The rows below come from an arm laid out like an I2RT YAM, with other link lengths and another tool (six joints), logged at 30 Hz.
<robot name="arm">
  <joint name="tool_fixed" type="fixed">
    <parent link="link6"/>
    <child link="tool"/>
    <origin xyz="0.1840 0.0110 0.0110" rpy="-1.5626 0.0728 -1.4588"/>
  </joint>
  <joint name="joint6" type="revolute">
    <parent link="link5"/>
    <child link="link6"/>
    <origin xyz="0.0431 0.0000 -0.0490" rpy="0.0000 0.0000 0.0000"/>
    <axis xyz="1 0 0"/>
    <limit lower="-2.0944" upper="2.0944"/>
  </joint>
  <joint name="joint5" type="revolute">
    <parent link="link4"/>
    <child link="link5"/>
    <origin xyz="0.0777 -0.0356 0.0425" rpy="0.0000 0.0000 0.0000"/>
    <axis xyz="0 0 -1"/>
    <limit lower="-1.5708" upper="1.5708"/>
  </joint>
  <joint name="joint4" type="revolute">
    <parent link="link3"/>
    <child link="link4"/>
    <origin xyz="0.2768 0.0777 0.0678" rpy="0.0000 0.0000 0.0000"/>
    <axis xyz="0 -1 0"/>
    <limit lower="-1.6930" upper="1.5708"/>
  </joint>
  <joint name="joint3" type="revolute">
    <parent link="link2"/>
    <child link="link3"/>
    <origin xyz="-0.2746 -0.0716 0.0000" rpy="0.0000 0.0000 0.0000"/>
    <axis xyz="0 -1 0"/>
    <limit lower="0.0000" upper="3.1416"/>
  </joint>
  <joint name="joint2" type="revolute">
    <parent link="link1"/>
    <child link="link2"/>
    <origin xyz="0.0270 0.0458 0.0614" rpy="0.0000 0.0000 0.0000"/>
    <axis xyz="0 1 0"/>
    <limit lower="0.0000" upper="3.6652"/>
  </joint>
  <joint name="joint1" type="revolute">
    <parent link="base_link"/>
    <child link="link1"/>
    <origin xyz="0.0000 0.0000 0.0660" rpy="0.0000 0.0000 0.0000"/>
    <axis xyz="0 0 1"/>
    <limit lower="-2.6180" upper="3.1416"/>
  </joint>
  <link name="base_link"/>
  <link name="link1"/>
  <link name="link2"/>
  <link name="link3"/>
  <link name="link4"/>
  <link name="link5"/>
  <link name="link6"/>
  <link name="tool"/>
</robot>
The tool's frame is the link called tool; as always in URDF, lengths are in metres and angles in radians.
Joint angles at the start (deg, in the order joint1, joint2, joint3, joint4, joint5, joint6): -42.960 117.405 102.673 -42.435 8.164 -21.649
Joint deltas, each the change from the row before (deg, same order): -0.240 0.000 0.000 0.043 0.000 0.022; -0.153 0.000 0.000 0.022 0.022 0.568; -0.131 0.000 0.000 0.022 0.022 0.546; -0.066 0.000 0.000 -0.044 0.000 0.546; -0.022 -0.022 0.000 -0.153 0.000 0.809; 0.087 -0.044 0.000 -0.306 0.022 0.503; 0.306 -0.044 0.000 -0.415 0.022 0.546; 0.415 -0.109 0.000 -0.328 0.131 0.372; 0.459 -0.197 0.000 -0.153 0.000 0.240; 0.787 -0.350 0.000 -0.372 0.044 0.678; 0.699 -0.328 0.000 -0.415 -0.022 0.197; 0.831 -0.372 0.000 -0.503 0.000 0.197; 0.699 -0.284 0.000 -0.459 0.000 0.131; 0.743 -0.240 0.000 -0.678 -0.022 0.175; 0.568 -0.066 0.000 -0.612 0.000 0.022; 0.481 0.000 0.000 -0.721 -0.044 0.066
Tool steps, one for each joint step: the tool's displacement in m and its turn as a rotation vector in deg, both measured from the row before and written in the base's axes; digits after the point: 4 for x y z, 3 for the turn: -0.0016 -0.0020 0.0001 -0.023 -0.042 -0.258; -0.0011 -0.0014 0.0002 0.138 -0.271 -0.637; -0.0009 -0.0012 0.0002 0.131 -0.262 -0.597; -0.0006 -0.0005 0.0000 0.189 -0.227 -0.520; -0.0006 0.0001 -0.0001 0.325 -0.288 -0.695; -0.0004 0.0014 -0.0004 0.312 -0.034 -0.344; 0.0008 0.0034 -0.0007 0.397 0.028 -0.163; 0.0016 0.0037 0.0003 0.174 0.064 0.033; 0.0028 0.0039 0.0016 0.039 -0.143 0.257; 0.0043 0.0069 0.0025 0.185 -0.269 0.194; 0.0035 0.0066 0.0021 0.130 -0.036 0.545; 0.0040 0.0079 0.0023 0.144 0.011 0.665; 0.0031 0.0068 0.0015 0.152 0.077 0.589; 0.0025 0.0079 0.0005 0.344 0.253 0.607; 0.0014 0.0063 -0.0010 0.345 0.419 0.549; 0.0005 0.0060 -0.0019 0.491 0.519 0.447
